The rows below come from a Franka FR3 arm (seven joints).
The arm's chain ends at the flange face. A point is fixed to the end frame.
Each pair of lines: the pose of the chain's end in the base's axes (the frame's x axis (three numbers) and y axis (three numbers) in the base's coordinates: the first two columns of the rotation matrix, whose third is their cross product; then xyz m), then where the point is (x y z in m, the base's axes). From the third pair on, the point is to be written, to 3 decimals.
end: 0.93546 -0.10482 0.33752 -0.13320 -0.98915 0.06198 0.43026 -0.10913 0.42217
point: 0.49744 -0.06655 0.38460
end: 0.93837 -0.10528 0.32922 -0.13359 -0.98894 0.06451 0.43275 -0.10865 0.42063
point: 0.49963 -0.06618 0.38240
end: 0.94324 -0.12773 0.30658 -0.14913 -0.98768 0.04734 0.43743 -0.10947 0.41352
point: 0.504 -0.067 0.375
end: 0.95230 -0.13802 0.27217 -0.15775 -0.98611 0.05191 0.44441 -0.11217 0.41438
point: 0.510 -0.071 0.373
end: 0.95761 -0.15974 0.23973 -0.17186 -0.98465 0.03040 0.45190 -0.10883 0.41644
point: 0.517 -0.067 0.374
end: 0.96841 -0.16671 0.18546 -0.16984 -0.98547 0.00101 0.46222 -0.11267 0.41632
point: 0.525 -0.069 0.373
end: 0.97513 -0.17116 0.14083 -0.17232 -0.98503 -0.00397 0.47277 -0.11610 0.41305
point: 0.534 -0.072 0.367
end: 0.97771 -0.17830 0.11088 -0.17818 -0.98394 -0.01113 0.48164 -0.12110 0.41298
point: 0.542 -0.077 0.366
